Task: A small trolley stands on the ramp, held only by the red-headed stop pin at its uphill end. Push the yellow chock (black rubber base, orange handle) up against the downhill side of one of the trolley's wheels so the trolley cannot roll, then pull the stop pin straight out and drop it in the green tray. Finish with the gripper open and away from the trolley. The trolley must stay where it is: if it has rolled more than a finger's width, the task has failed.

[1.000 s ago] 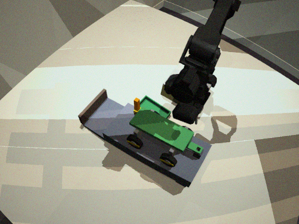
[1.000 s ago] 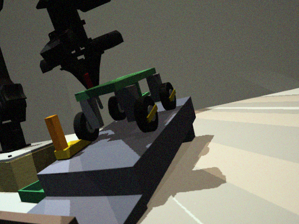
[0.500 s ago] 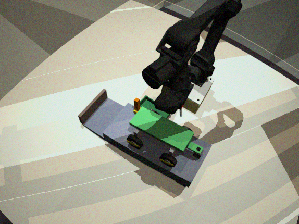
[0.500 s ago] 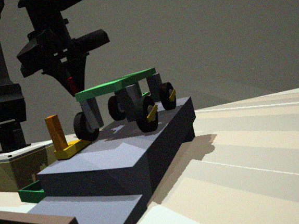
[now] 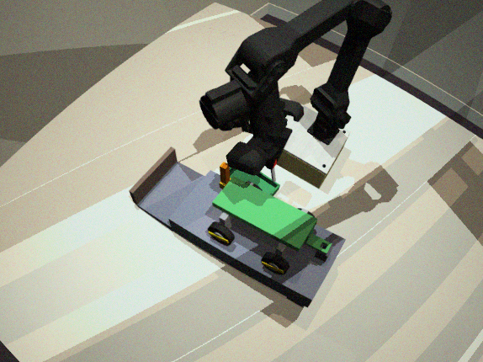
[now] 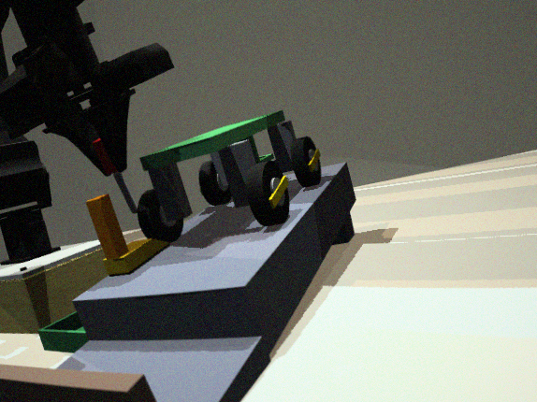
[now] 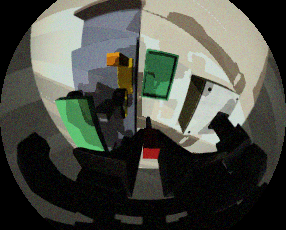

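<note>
The green tray lies 15 cm below my gripper tip, 5 cm to the right of it and 2 cm behind it. From my gripper tip the other things lie so: trolley 10 cm ahead, 6 cm to the left, 3 cm below; yellow chock 6 cm below, 5 cm to the right, 5 cm ahead; red-headed stop pin right at my gripper tip.
</note>
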